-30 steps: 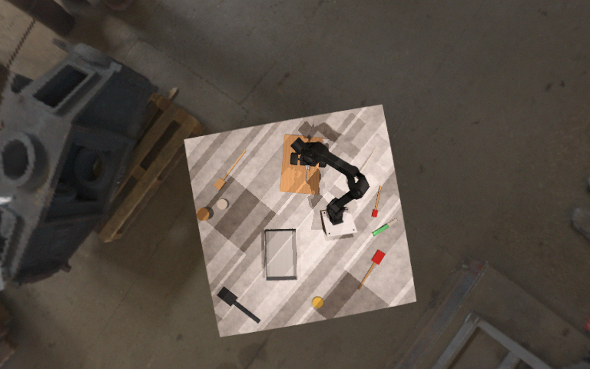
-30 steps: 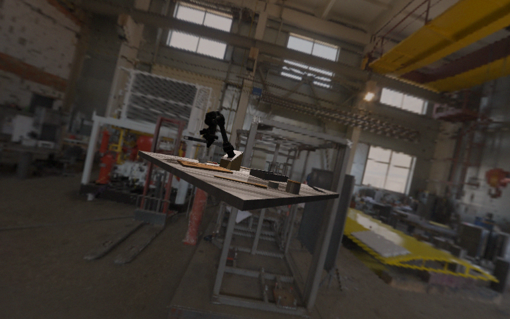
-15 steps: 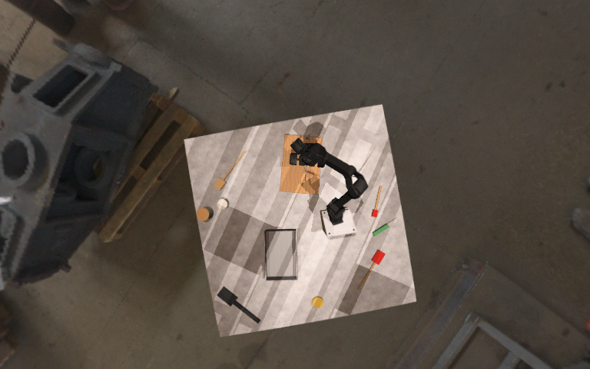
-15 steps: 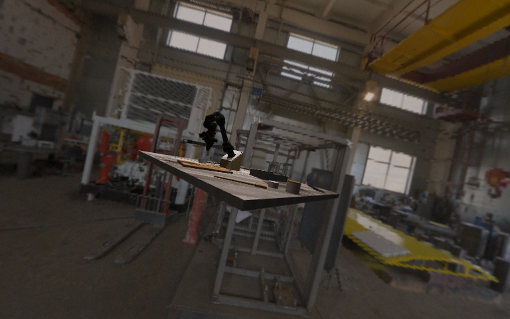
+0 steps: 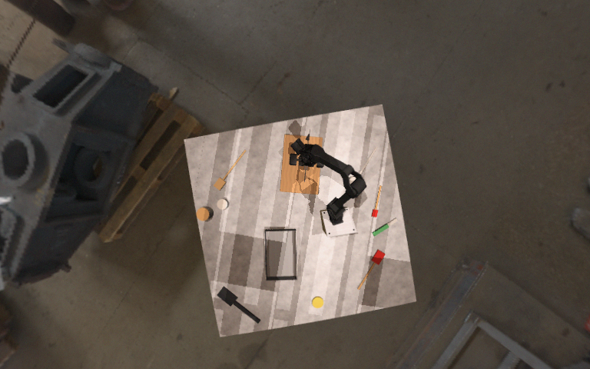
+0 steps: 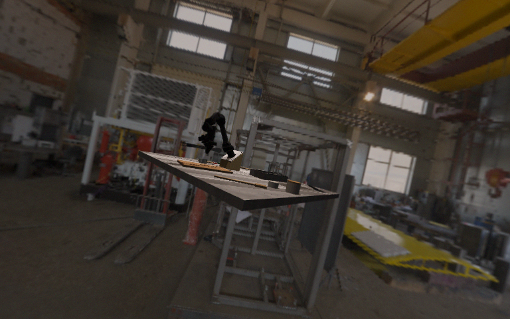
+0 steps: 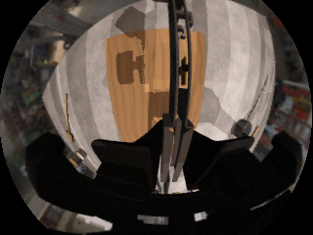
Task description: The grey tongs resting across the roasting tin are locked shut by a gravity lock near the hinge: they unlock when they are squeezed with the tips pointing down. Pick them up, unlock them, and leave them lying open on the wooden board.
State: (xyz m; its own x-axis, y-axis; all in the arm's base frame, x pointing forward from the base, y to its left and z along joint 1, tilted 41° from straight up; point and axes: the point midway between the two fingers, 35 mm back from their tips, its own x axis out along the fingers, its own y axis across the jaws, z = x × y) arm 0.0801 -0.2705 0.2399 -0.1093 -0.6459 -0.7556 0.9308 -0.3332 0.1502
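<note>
Right now my gripper tip is 100 mm above the wooden board, 20 mm short of it and 10 mm to the left of it. Round my gripper tip: yellow mark: 50 mm to the right, 40 mm above, 20 mm behind; then pale disc: 560 mm ahead, 100 mm to the left, 90 mm below; then roasting tin: 500 mm to the left, 290 mm ahead, 80 mm below.
</note>
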